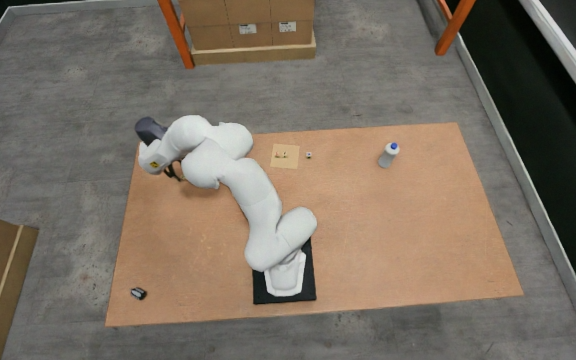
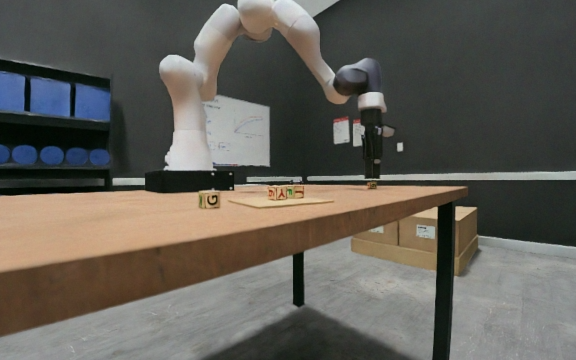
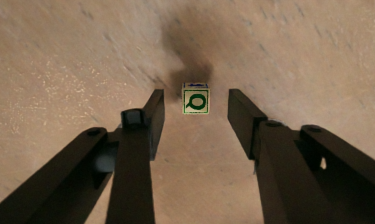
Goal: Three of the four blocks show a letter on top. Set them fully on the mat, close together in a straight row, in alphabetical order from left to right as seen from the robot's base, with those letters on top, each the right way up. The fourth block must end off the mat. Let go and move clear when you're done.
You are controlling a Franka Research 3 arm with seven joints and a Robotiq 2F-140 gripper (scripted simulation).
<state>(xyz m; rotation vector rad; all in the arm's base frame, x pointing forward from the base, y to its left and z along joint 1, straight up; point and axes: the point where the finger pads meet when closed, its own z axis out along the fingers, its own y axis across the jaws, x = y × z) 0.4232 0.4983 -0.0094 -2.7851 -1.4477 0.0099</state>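
Right now the block is 50 mm below my hand. From my hand the other things lie so: pale yellow mat (110 mm ahead, 510 mm to the right, 60 mm below); then white bottle (60 mm ahead, 1030 mm to the right, 10 mm above); then black object (550 mm behind, 130 mm to the left, 50 mm below).
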